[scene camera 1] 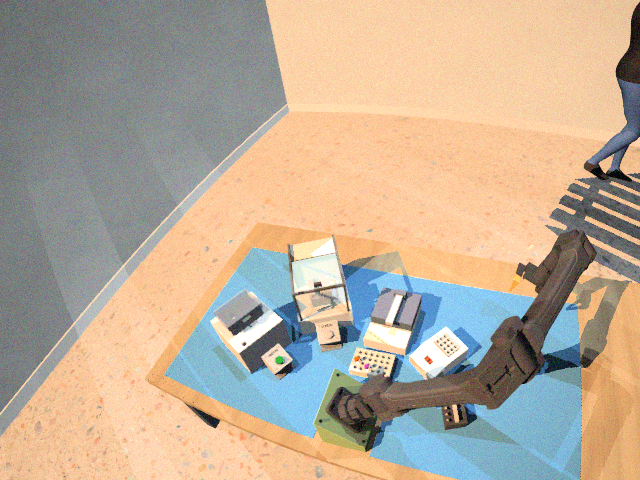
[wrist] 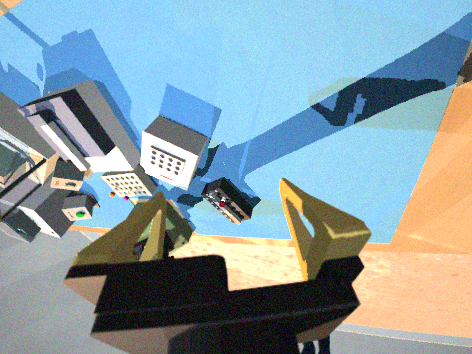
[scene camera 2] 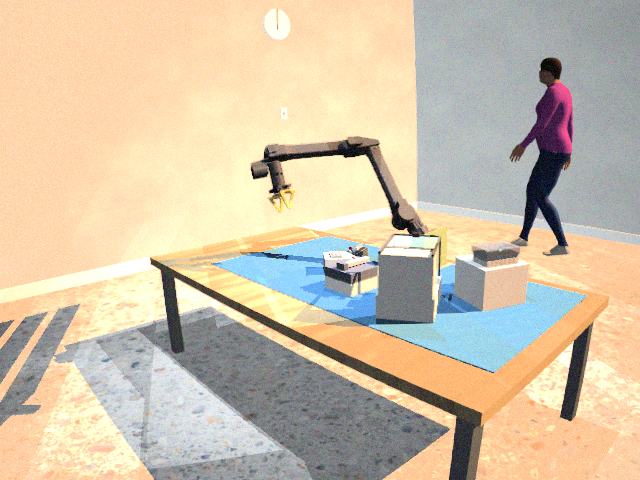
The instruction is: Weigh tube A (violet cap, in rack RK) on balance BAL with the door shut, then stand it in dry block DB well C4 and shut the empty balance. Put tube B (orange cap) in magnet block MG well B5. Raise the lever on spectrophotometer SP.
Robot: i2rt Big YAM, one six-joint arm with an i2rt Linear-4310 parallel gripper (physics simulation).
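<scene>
My gripper [scene camera 1: 513,287] [scene camera 2: 284,209] [wrist: 222,190] is open and empty, high above the mat's far right part. The violet-capped tube A [scene camera 1: 367,366] [wrist: 126,198] and orange-capped tube B [scene camera 1: 356,358] [wrist: 112,194] stand in the beige rack RK [scene camera 1: 393,361] [wrist: 146,183]. Glass-sided balance BAL [scene camera 1: 320,284] [scene camera 2: 405,284] stands behind; its door state is unclear. White dry block DB [scene camera 1: 421,356] [wrist: 185,181] is right of the rack. The small dark magnet block MG [scene camera 1: 455,426] [wrist: 240,215] has a red spot on top and is partly hidden by the arm in scene view 1. SP's identity and lever are unclear.
A grey-topped box with a pale strip [scene camera 1: 395,308] [scene camera 2: 351,284] stands between balance and dry block. A white box with a grey lid [scene camera 1: 248,335] [scene camera 2: 491,284] stands at the left, beside a green-button pod [scene camera 1: 270,356] [wrist: 77,215]. A person [scene camera 2: 554,118] walks beyond the table.
</scene>
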